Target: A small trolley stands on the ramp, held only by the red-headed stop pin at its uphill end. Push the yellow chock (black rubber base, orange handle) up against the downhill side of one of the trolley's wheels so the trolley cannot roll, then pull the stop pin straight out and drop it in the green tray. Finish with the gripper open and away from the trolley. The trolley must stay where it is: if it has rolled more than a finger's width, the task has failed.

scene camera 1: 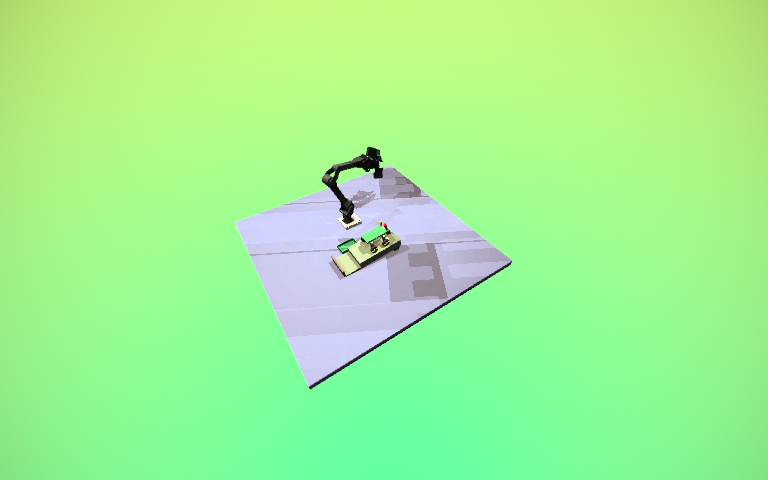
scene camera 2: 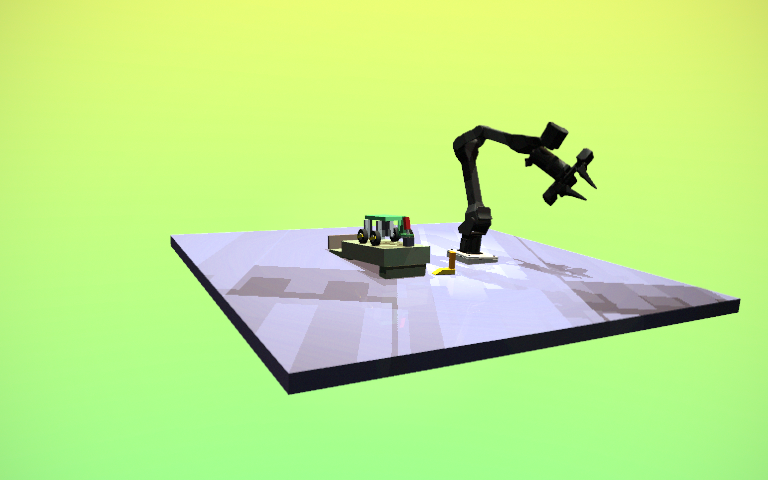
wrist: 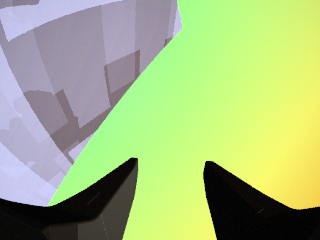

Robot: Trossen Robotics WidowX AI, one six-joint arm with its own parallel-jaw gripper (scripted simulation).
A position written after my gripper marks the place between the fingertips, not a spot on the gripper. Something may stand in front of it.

I see my gripper (scene camera 2: 591,194), a trolley (scene camera 2: 385,227) and an olive ramp (scene camera 2: 388,253).
My gripper is seen too in the wrist view (wrist: 171,166). The olive ramp also shows in scene camera 1 (scene camera 1: 360,251). The wrist view does not show the trolley: it is out of frame.
